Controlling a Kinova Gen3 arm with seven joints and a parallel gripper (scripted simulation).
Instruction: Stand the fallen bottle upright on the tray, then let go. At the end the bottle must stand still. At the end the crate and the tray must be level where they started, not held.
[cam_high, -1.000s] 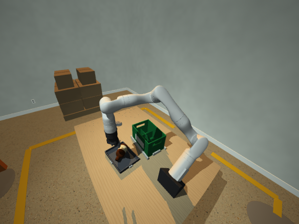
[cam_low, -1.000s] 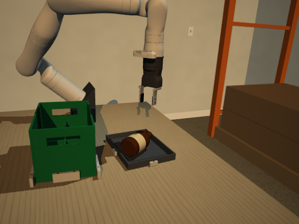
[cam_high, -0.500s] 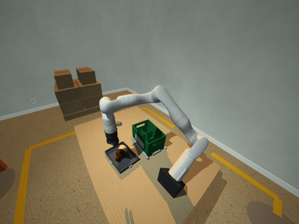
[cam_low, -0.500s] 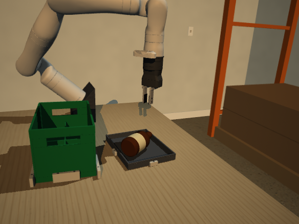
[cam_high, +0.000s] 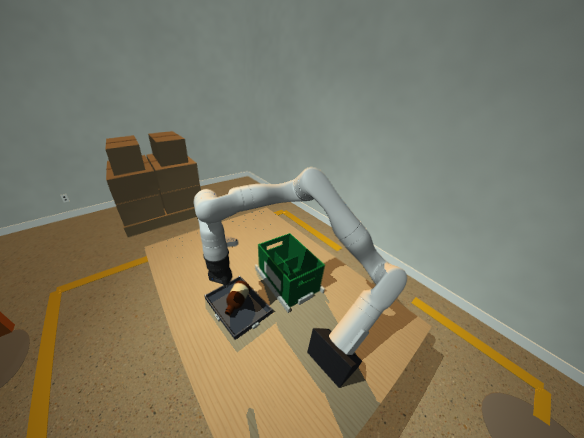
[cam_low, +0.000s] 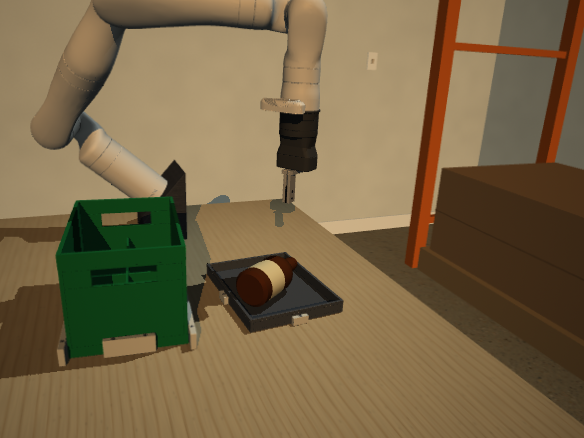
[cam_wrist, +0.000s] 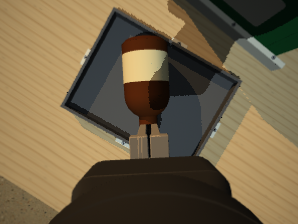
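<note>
The brown bottle is 30 mm ahead of my hand, 40 mm to the right of it and 160 mm below it. The rest, counted from my hand: dark tray (30 mm ahead, 40 mm to the right, 190 mm below); green crate (40 mm ahead, 310 mm to the right, 120 mm below).
</note>
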